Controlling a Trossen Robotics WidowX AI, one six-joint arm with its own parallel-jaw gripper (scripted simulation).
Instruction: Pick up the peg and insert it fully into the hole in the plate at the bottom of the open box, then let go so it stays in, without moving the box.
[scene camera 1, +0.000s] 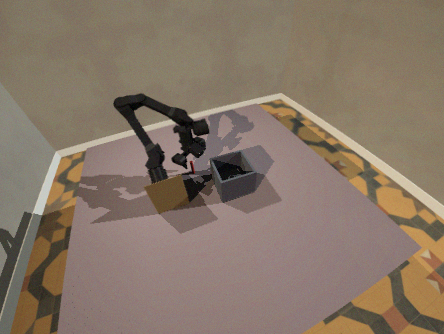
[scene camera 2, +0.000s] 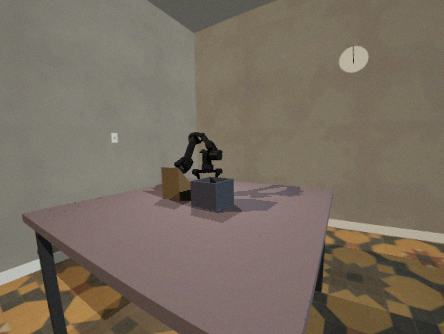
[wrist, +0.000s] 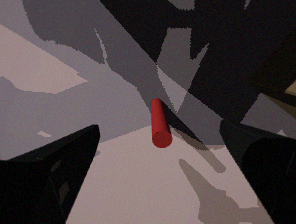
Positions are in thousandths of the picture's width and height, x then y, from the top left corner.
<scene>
box: scene camera 1 546, 555; scene camera 2 483, 582; not seen in the wrist view (out of frame)
</scene>
